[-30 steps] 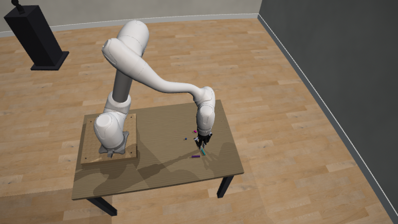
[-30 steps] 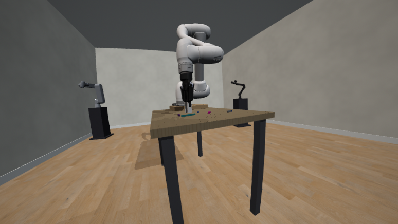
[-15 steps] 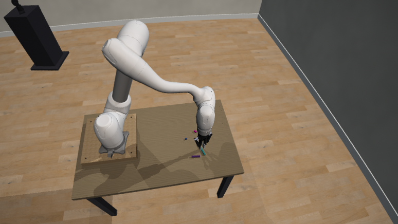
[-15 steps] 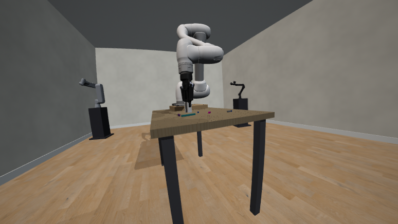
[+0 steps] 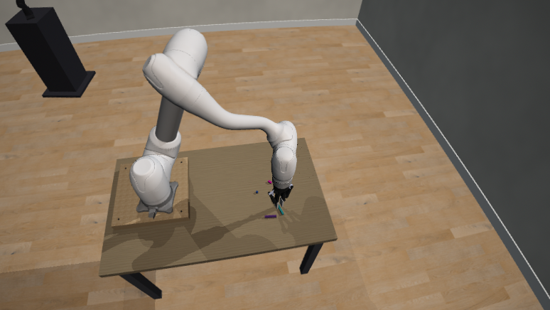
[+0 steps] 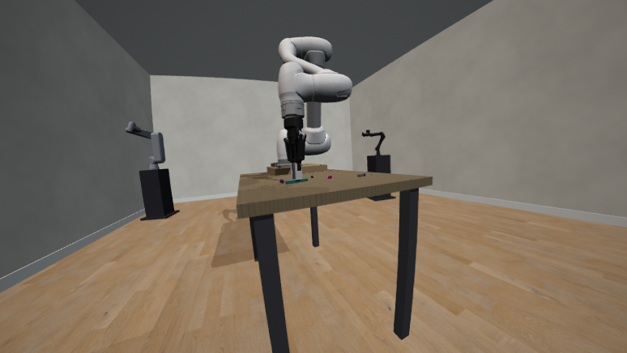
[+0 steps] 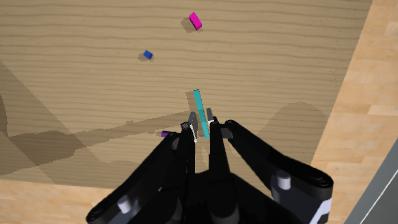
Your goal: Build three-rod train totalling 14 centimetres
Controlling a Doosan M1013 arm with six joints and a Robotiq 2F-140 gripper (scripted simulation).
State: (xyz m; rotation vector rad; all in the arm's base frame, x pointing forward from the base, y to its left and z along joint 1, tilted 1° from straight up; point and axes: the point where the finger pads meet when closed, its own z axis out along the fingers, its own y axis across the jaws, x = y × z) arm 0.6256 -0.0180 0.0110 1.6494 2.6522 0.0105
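The turquoise rod lies 40 mm below my hand. The rest, counted from my hand: purple rod 40 mm behind, 60 mm to the right, 40 mm below; then grey rod 20 mm behind, 280 mm to the left, 40 mm below; then magenta rod 50 mm behind, 150 mm to the left, 40 mm below.
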